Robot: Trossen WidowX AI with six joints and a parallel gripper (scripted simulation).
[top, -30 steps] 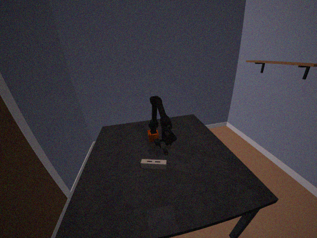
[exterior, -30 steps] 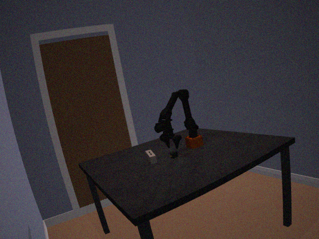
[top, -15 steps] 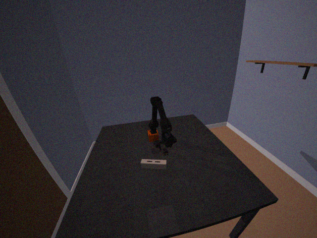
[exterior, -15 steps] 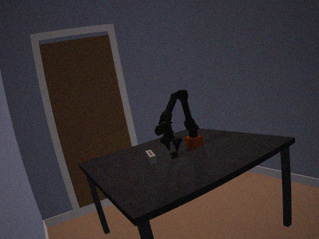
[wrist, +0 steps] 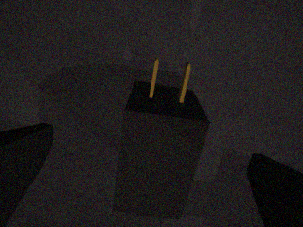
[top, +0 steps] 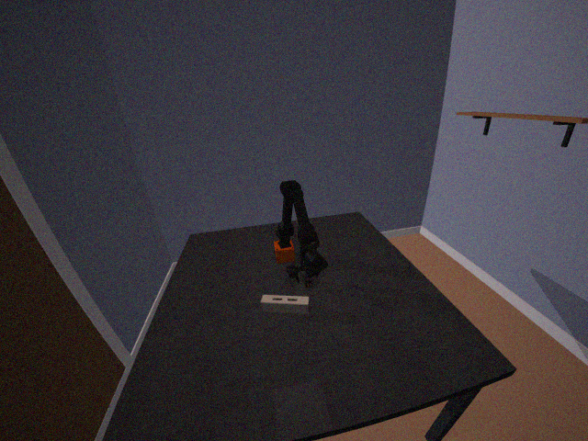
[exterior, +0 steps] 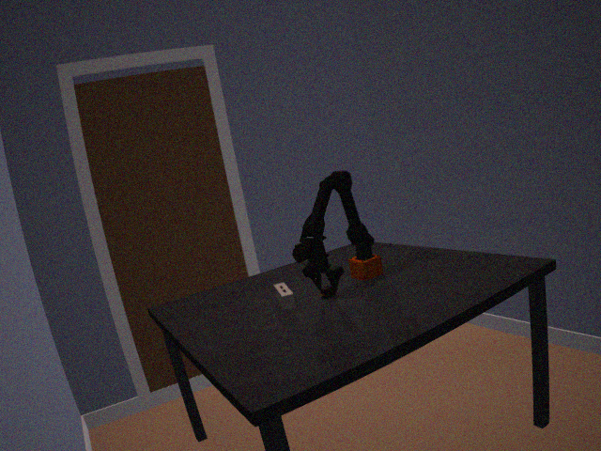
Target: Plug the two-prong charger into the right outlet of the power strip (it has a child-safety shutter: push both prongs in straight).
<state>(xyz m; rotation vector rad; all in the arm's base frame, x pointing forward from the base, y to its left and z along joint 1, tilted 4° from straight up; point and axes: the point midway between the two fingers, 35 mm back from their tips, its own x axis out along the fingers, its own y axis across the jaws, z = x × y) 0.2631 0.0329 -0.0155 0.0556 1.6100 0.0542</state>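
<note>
Now: gripper tip 1 cm short of the two-prong charger and 1 cm above it.
</note>
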